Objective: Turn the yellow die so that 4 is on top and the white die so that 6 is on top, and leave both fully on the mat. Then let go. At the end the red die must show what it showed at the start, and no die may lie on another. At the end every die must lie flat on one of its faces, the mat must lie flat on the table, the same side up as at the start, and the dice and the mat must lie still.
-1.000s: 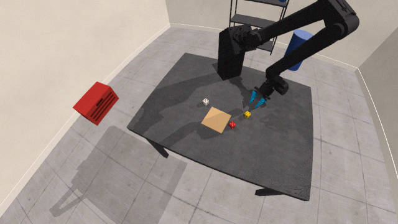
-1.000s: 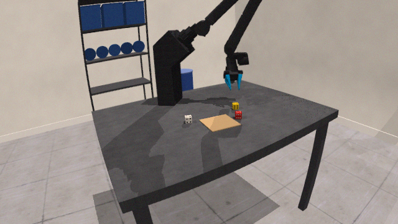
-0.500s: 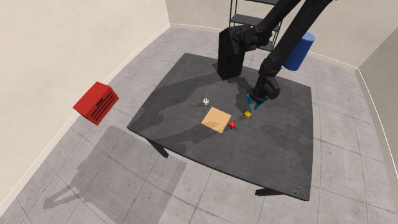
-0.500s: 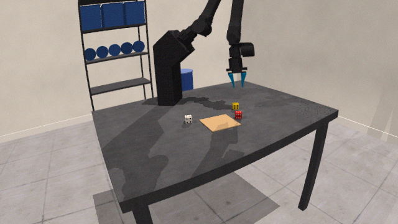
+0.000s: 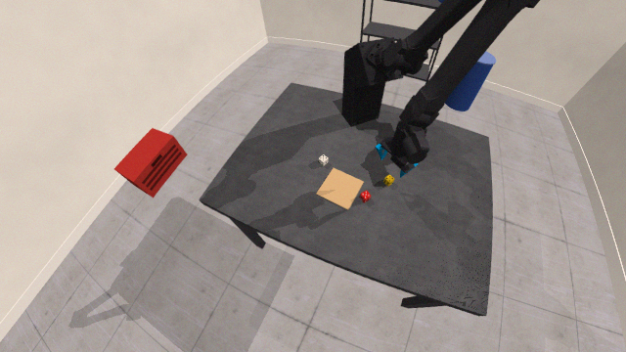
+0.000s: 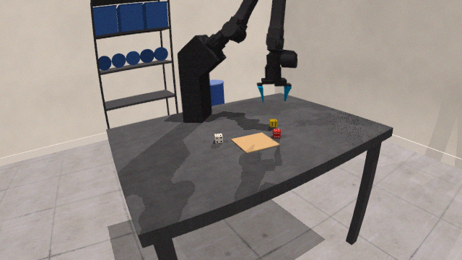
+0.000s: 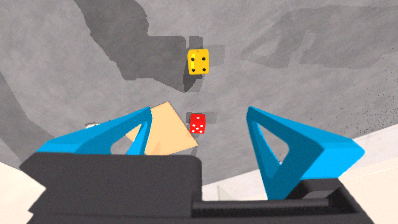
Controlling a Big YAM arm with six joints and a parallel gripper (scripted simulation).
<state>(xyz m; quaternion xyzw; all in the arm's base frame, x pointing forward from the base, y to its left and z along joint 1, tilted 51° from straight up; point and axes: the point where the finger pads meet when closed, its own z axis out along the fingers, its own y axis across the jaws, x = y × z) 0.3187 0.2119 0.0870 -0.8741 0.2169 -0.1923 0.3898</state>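
Right now the yellow die is 11 cm below my hand and 2 cm behind it. Round my hand: tan mat 13 cm to the right, 13 cm below, 12 cm ahead; red die 11 cm below, 10 cm ahead, 3 cm to the right; white die 26 cm to the right, 11 cm below, 7 cm ahead.
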